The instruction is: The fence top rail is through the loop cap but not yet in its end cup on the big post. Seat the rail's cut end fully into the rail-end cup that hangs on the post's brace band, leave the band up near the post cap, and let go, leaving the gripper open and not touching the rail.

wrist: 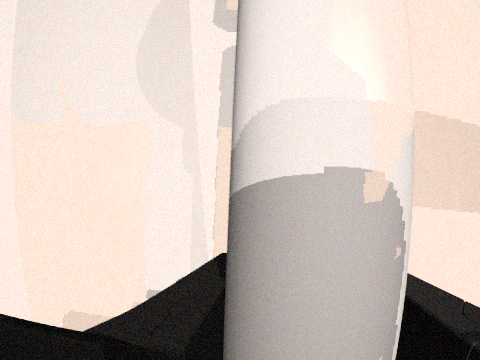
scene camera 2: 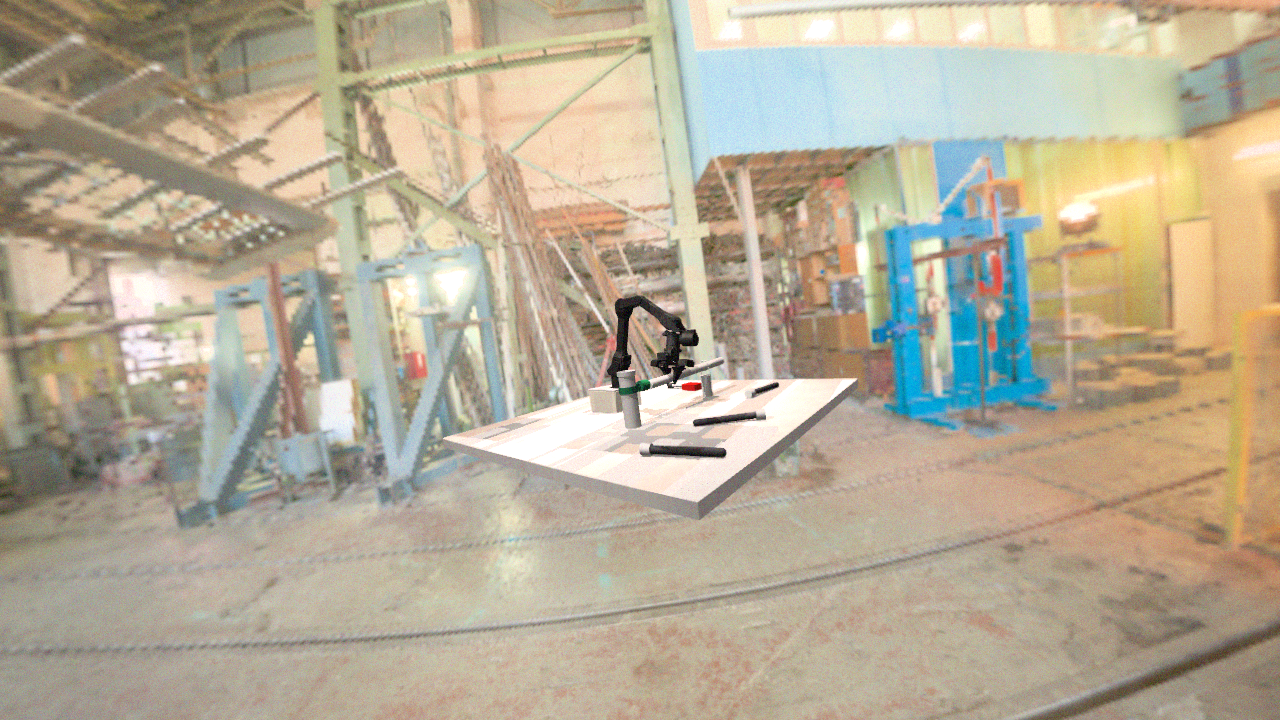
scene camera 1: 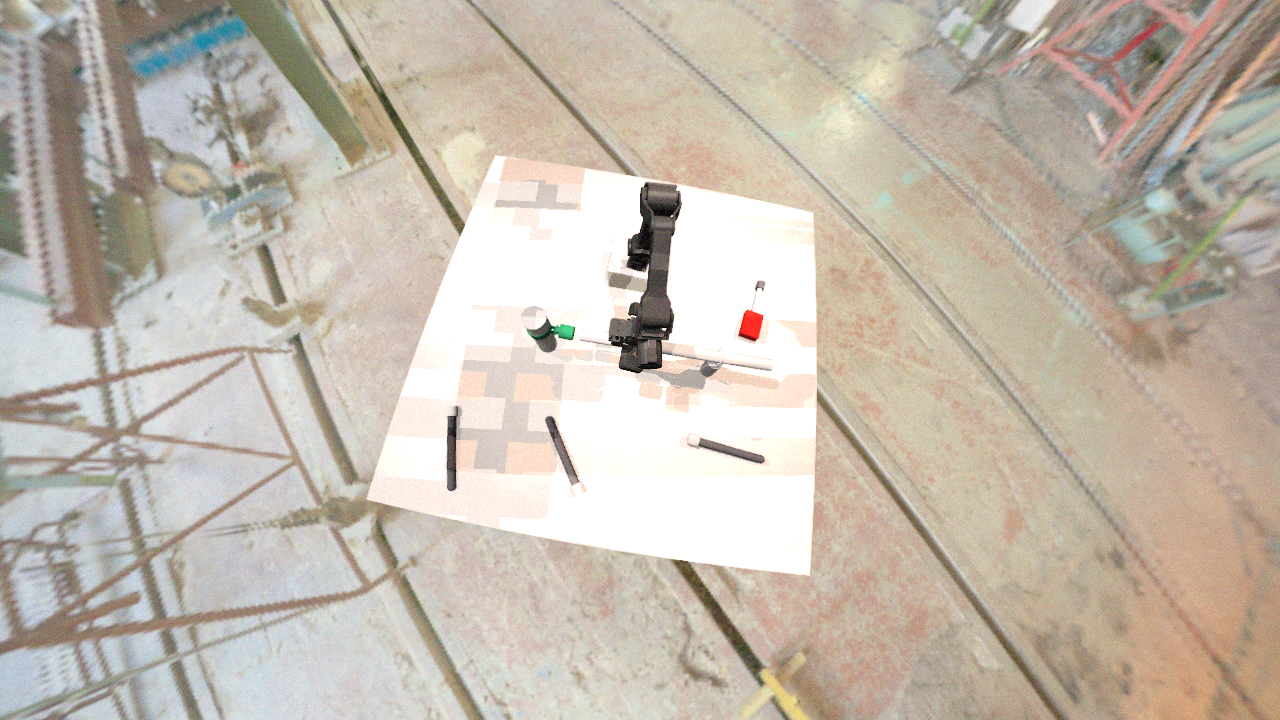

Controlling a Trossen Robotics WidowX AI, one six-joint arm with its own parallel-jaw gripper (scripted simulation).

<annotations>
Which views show the gripper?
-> The wrist view, scene camera 2 and scene camera 1: all of them.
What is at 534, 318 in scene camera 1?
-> A big grey post.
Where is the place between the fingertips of the gripper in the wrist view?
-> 299, 272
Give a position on a red block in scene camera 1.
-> At 751, 323
</annotations>
